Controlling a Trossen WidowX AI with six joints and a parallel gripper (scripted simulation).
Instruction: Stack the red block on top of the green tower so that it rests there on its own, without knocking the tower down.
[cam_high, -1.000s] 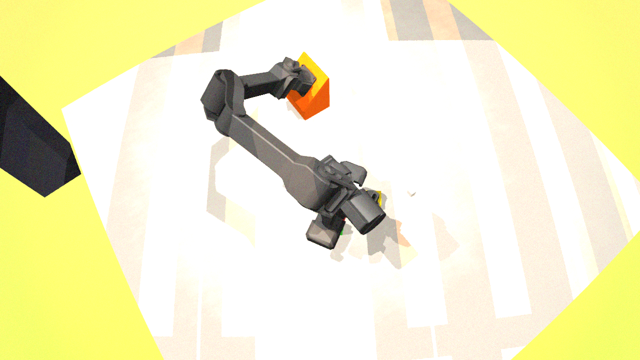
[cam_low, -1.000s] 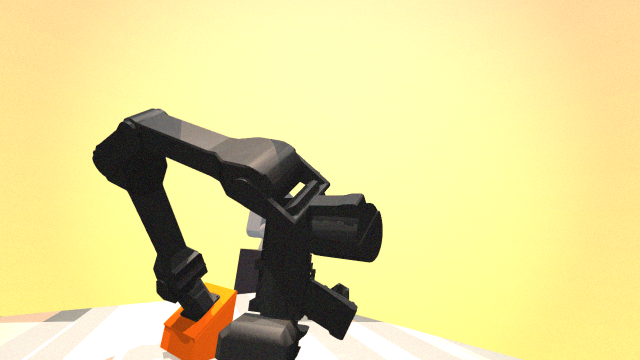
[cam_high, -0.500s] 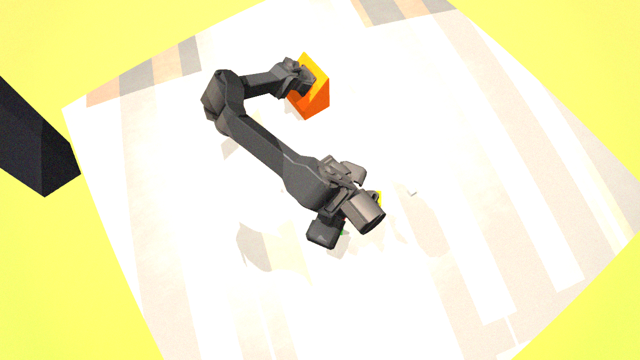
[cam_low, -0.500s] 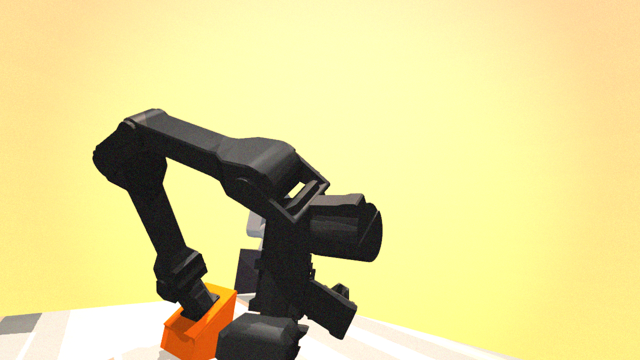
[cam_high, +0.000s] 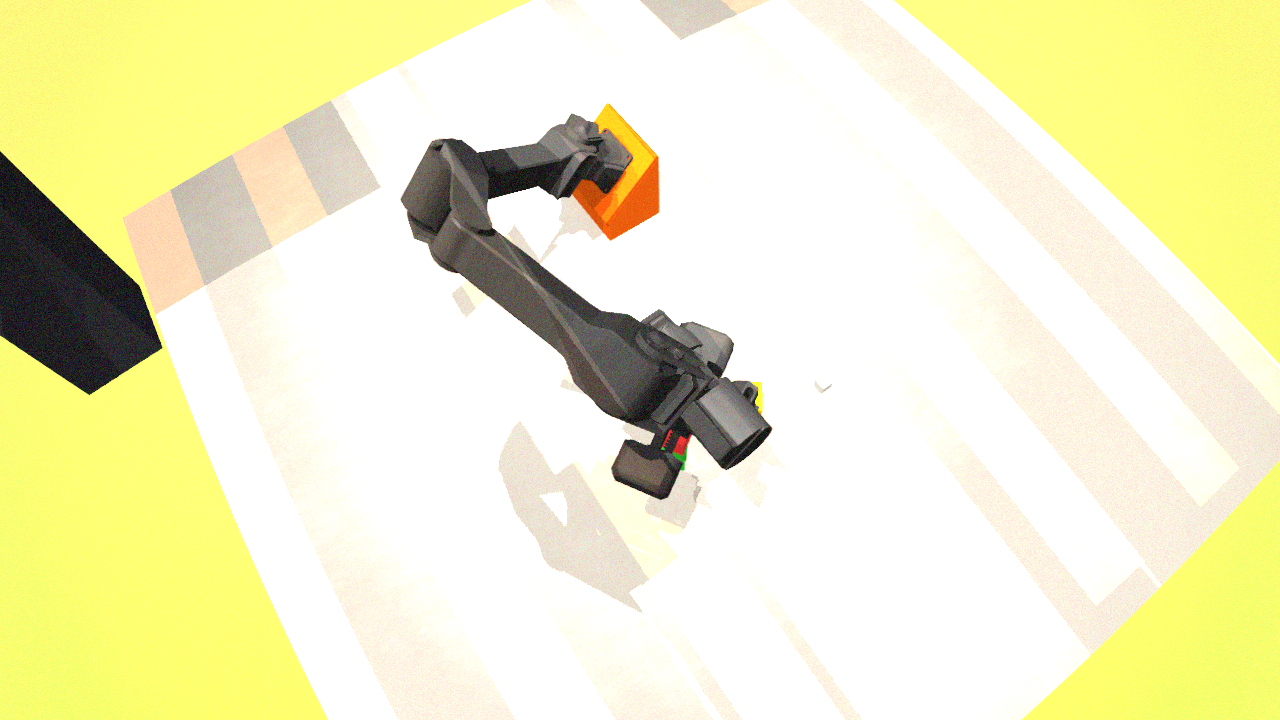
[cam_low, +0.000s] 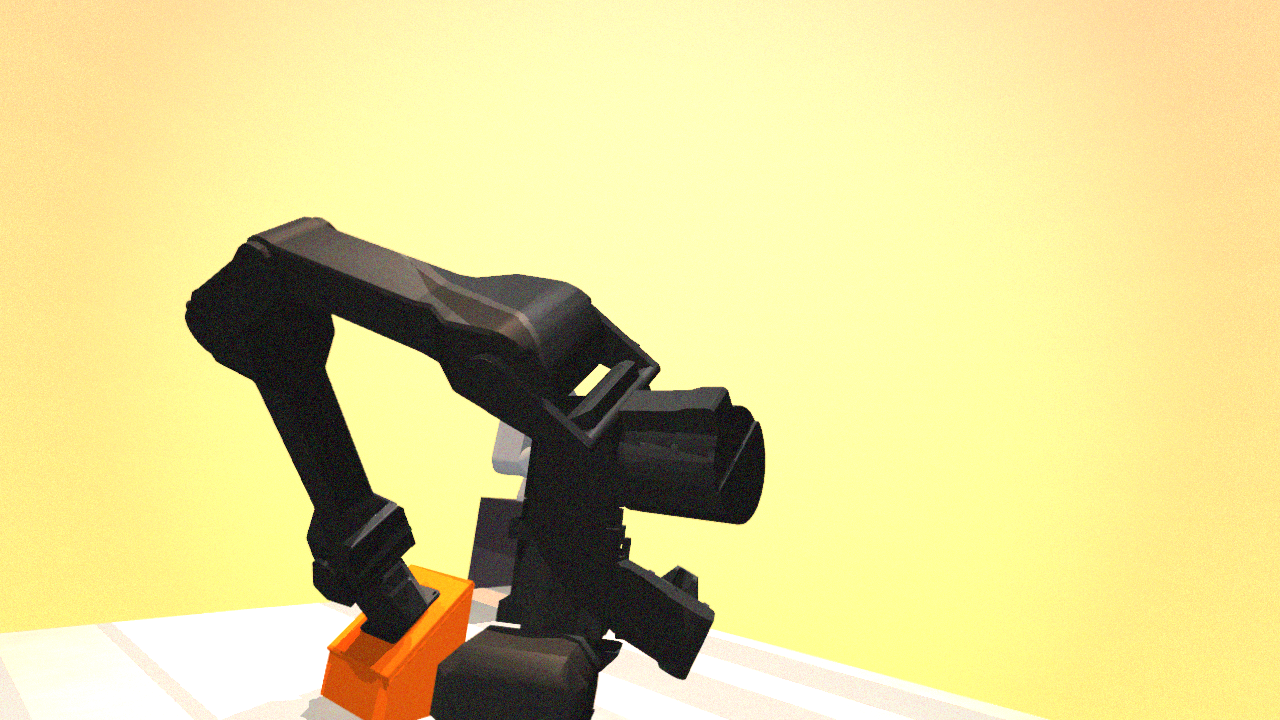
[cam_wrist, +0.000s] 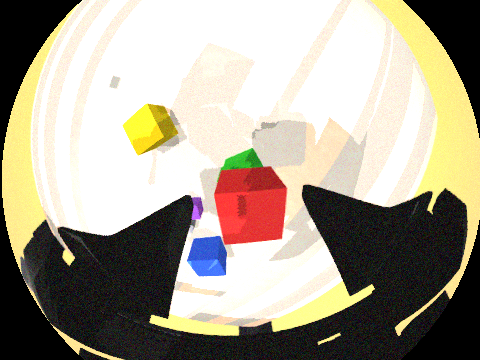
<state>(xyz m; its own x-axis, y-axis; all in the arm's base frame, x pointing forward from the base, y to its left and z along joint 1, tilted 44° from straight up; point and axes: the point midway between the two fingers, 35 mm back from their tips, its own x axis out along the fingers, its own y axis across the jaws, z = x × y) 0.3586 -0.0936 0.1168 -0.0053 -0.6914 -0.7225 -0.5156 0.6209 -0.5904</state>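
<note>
The red block lies 10 mm above my gripper tip. Round my gripper tip: blue cube 150 mm behind, 10 mm to the right, 50 mm below; yellow cube 110 mm to the left, 60 mm below; small purple cube 80 mm behind, 30 mm to the left, 60 mm below.
</note>
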